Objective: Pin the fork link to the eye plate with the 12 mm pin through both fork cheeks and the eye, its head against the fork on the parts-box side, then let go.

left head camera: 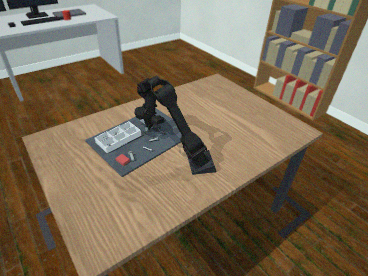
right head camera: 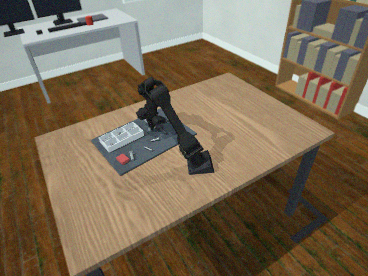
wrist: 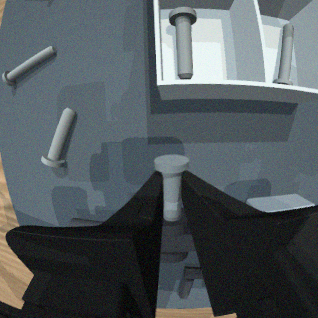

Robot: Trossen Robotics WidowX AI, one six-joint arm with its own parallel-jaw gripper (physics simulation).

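Frame: origin at the arm's base, x ahead, y left, z up, level; metres.
Where they show: gripper, fingertip midpoint: (left head camera: 148, 129) (right head camera: 151, 129) (wrist: 170, 176); arm's base at its link origin: (left head camera: 200, 161) (right head camera: 198, 161).
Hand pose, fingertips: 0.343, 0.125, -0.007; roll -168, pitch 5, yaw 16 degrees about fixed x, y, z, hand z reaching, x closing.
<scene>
Things, the pixels of their top centre, and the offset from my fingertips, as dx, dy, dz. "pt": a spot on its surface instead. Level surfaces: height alone.
- light grey headed pin at its top centre: (wrist: 171, 206) +0.004, -0.011, +0.019
- white parts box at its top centre: (left head camera: 118, 133) (right head camera: 121, 133) +0.006, +0.164, +0.024
- dark mat at its surface level: dz -0.011
- red block at its top centre: (left head camera: 122, 158) (right head camera: 122, 158) -0.162, +0.198, +0.005
- pale flat piece at a spot on its surface: (wrist: 280, 202) pt +0.086, +0.000, +0.002
My gripper (wrist: 170, 176) is shut on a light grey headed pin (wrist: 171, 192). Its head is at the fingertips, facing the white parts box (left head camera: 120, 144) (right head camera: 125, 142) (wrist: 225, 92); its shank runs back between the fingers. Dark grey parts (wrist: 175, 234) show between and beyond the fingers, near the shank's far end. They are mostly hidden, so I cannot tell fork cheeks from eye plate, or whether the pin is in a hole. In both head views the gripper is low over the far part of the dark mat (left head camera: 165, 145) (right head camera: 167, 145), and the arm hides the joint.
Two loose pins (wrist: 62, 135) (wrist: 30, 65) lie on the mat, left of the gripper in the wrist view. Pins (wrist: 184, 47) (wrist: 286, 52) lie in box compartments. A red block (left head camera: 122, 159) (right head camera: 122, 158) sits near the mat's front corner. A pale flat piece (wrist: 280, 202) is beside the right finger.
</scene>
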